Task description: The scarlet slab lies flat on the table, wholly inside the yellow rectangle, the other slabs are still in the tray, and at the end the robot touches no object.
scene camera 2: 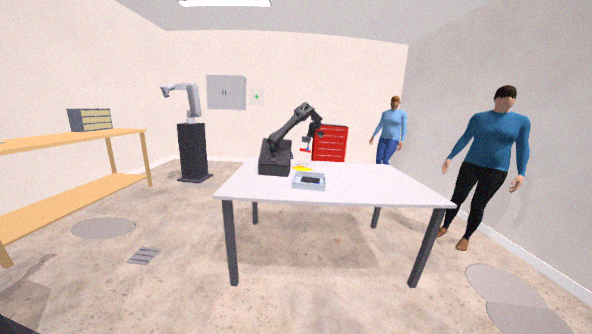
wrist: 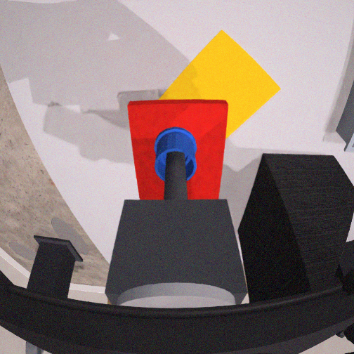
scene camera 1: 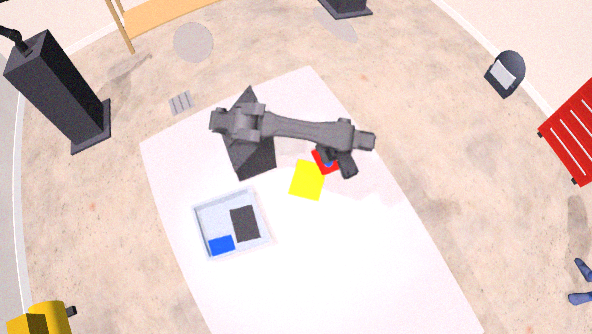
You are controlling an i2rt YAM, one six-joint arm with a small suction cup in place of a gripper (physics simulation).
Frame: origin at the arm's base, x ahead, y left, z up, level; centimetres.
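Seen in the pictures: hand at its tool point: (scene camera 2: 306, 151) (scene camera 1: 327, 164); arm's base at its link origin: (scene camera 2: 274, 150).
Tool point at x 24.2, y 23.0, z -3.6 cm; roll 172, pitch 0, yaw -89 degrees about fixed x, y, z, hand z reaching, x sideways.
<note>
Offsets run from my tool point to a thing's top centre. Level surfaces: height alone.
The scarlet slab {dx -1.5, dy -0.3, dz +1.9 cm} (scene camera 1: 329, 170) (scene camera 2: 304, 150) (wrist: 145, 150) hangs level from the blue suction cup of my gripper (scene camera 1: 328, 163) (scene camera 2: 308, 149) (wrist: 175, 172), above the table. The yellow rectangle (scene camera 1: 306, 181) (scene camera 2: 302, 169) (wrist: 235, 85) lies flat on the table; the slab is raised over its near side in the wrist view and hides part of it. The tray {dx +4.3, dy -39.5, dz -9.4 cm} (scene camera 1: 269, 231) (scene camera 2: 309, 187) stands apart from the rectangle. A black slab {dx +5.2, dy -34.0, dz -13.1 cm} (scene camera 1: 245, 223) (scene camera 2: 310, 180) and a blue slab {dx +10.5, dy -45.2, dz -13.1 cm} (scene camera 1: 221, 245) lie in the tray. The slab's exact height is hard to tell.
The arm's dark base block (scene camera 1: 257, 160) (scene camera 2: 274, 160) (wrist: 305, 225) stands on the white table {dz -14.4 cm} (scene camera 1: 350, 260) (scene camera 2: 370, 185) beside the yellow rectangle. A red drawer cabinet (scene camera 2: 331, 142) and two people (scene camera 2: 392, 125) (scene camera 2: 490, 150) are beyond the table.
</note>
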